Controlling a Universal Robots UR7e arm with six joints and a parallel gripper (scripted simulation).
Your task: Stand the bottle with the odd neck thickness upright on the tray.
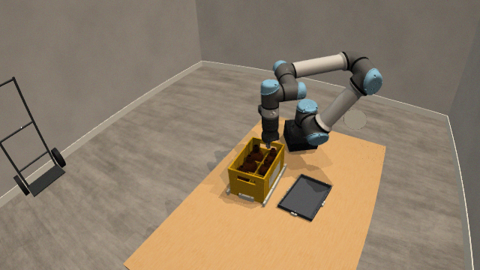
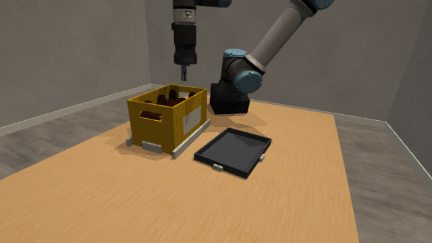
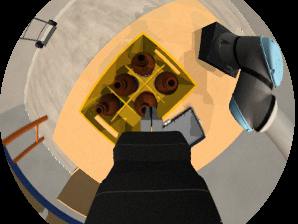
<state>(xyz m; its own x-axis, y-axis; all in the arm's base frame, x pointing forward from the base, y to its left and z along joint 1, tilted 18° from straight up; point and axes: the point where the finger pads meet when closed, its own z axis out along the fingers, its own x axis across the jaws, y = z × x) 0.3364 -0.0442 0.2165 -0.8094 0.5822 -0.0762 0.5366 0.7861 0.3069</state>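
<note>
Now: the bottle 20 mm ahead of my hand and 160 mm below it. Round my hand: yellow crate (30 mm ahead, 40 mm to the right, 160 mm below); then dark tray (230 mm to the left, 230 mm below).
</note>
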